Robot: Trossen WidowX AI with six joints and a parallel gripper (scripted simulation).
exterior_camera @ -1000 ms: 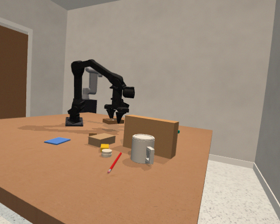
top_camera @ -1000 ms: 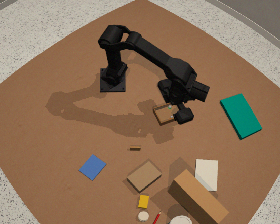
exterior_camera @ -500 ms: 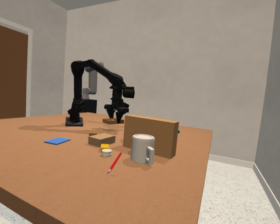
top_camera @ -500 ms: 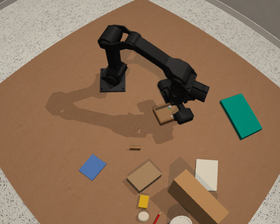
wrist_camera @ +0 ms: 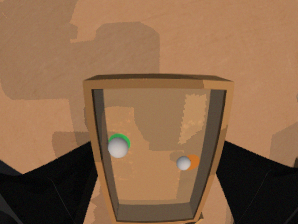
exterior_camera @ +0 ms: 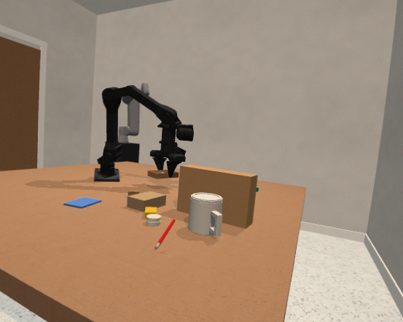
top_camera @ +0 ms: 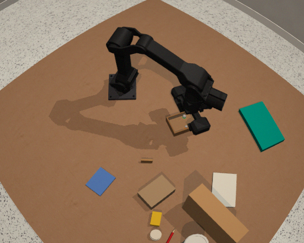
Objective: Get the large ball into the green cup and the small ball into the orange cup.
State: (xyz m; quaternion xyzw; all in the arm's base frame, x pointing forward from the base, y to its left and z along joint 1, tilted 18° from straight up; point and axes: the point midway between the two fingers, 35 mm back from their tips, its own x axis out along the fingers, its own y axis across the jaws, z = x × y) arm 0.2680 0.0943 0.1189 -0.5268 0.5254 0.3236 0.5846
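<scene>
My gripper is now 3 cm above the wooden puzzle and 1 cm to the left of it. Round my hand: green slab 28 cm to the left, 19 cm ahead, 8 cm below; then white slab 28 cm ahead, 9 cm below, 5 cm to the right; then tan box 24 cm to the right, 13 cm ahead, 7 cm below.
</scene>
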